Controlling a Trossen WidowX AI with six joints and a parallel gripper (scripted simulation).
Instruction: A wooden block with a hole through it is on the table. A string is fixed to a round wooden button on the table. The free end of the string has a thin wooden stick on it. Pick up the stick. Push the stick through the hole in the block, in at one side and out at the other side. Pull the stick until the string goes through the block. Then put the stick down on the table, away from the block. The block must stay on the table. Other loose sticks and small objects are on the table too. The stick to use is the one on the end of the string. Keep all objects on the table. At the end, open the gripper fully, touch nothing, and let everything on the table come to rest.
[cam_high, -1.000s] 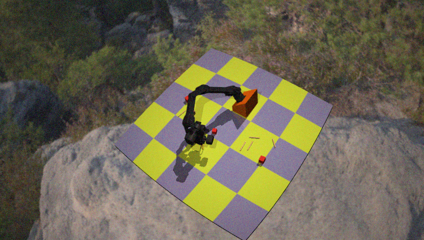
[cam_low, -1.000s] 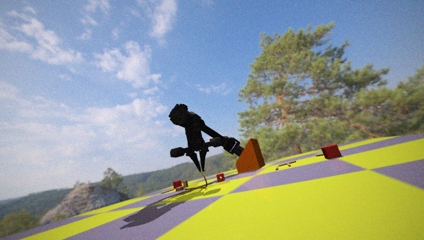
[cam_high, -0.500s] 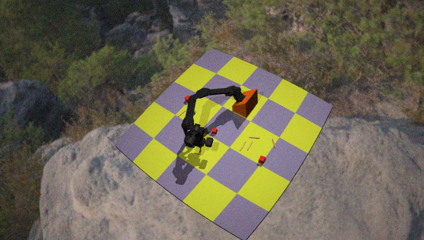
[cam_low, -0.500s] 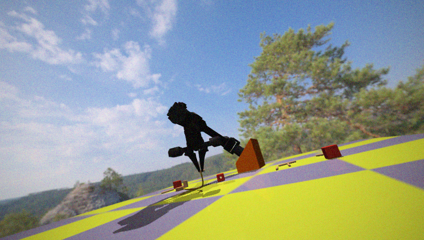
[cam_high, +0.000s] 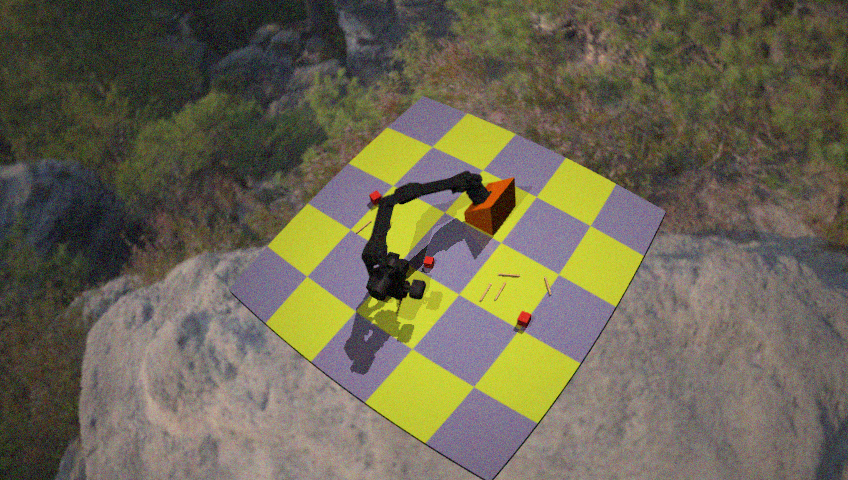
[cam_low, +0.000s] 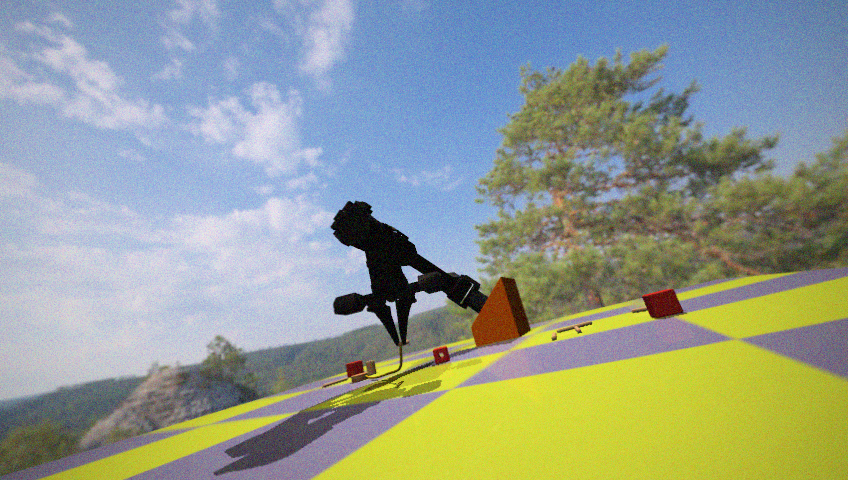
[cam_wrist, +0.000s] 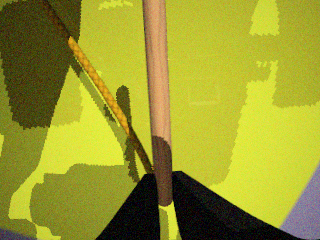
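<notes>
My gripper tip is 190 mm past the red block, 10 mm to the left of it and 40 mm above it. The rest, counted from my gripper tip: thin wooden stick 10 mm behind; round button 180 mm behind, 220 mm to the right, 50 mm below; wooden peg 260 mm behind, 240 mm to the right, 40 mm below.
</notes>
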